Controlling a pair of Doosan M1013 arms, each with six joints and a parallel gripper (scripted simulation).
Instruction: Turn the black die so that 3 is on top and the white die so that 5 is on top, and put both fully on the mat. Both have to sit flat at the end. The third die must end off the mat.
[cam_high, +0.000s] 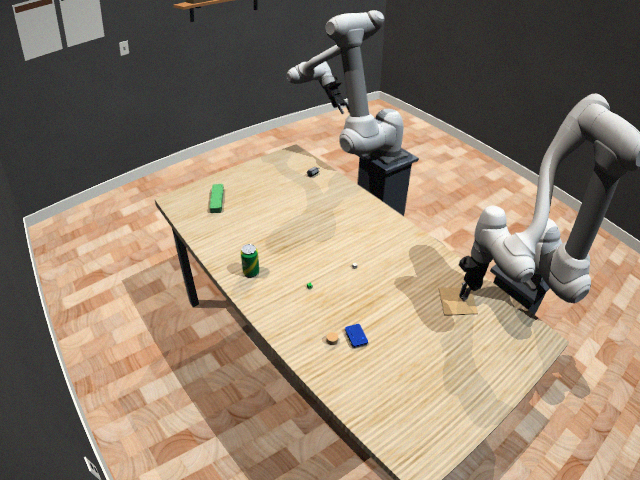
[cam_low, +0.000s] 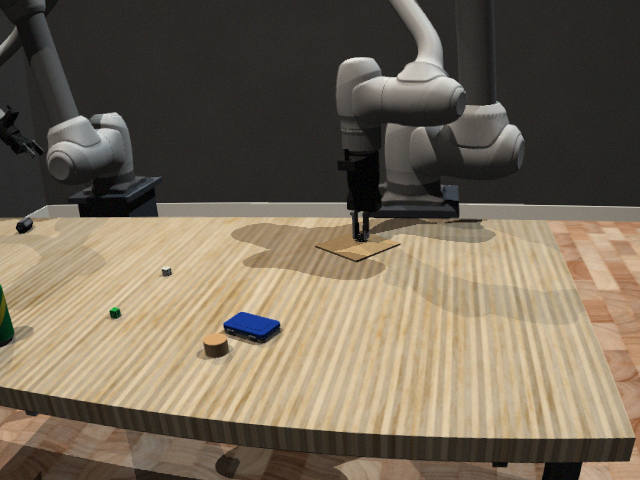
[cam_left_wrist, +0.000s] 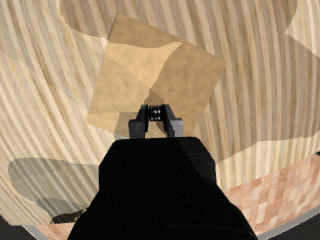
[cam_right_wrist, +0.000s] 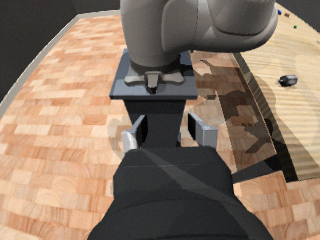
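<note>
Right now my left hand is 20 mm above the black die. The rest, counted from my left hand: blue case: 460 mm ahead, 60 mm to the right, 20 mm below; then tan mat: 30 mm below, 20 mm ahead; then white die: 360 mm to the right, 270 mm ahead, 20 mm below.
</note>
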